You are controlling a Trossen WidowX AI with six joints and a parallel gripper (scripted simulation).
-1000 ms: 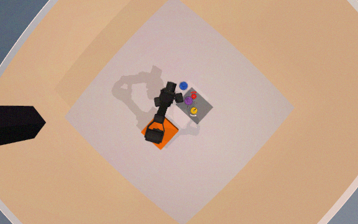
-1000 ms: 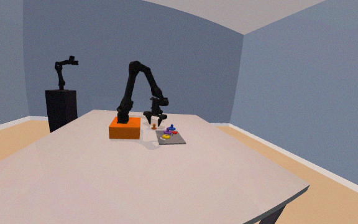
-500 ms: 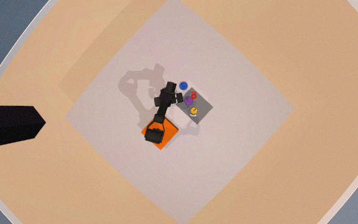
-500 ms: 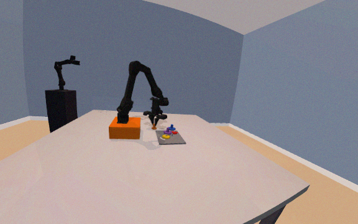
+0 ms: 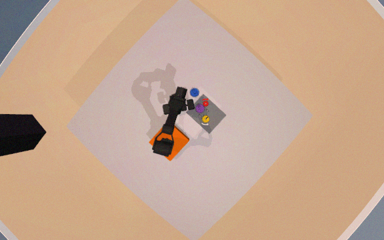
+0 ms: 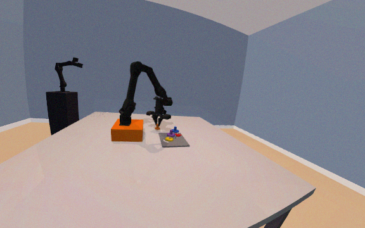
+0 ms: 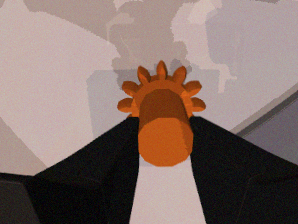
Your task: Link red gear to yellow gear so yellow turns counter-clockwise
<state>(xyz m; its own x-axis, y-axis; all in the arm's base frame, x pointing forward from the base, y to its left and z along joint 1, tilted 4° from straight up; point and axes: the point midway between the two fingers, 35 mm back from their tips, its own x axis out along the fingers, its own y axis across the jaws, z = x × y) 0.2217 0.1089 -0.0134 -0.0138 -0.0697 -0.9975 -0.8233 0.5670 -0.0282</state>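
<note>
Now: gripper tip 17 cm to the left of the yellow gear, 7 cm short of it and 3 cm above it. The rest, counted from my gripper tip: orange gear (1 cm below); blue gear (14 cm ahead, 3 cm below); purple gear (10 cm to the right, 9 cm ahead, 2 cm below).
</note>
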